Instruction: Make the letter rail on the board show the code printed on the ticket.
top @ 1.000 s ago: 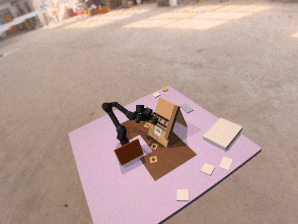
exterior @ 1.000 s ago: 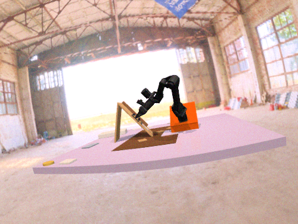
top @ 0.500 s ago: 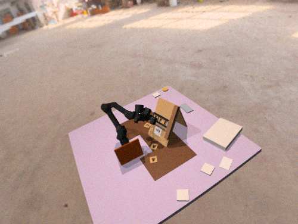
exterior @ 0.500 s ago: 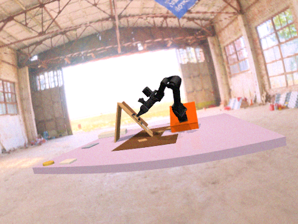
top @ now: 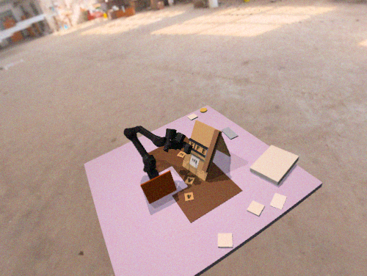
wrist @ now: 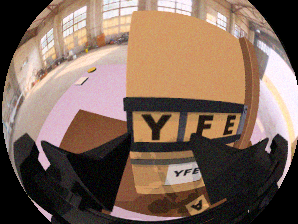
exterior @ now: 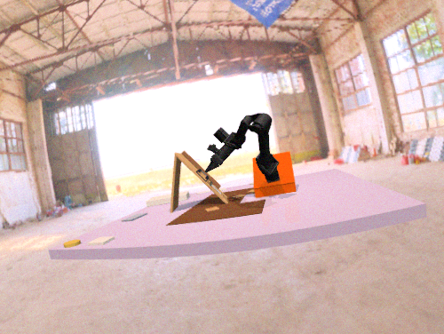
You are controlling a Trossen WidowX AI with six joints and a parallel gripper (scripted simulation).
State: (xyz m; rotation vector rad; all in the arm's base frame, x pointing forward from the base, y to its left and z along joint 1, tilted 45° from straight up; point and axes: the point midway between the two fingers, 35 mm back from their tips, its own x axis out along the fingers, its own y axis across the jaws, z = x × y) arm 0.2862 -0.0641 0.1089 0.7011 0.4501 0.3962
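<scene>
Now: gripper tip 20 mm past the white ticket, 70 mm to the left of it and 100 mm above it. The rest, counted from my gripper tip: cream slab: 410 mm ahead, 410 mm to the right, 150 mm below; brown mat: 120 mm behind, 50 mm to the right, 170 mm below; grey plate: 410 mm ahead, 80 mm to the left, 170 mm below.
</scene>
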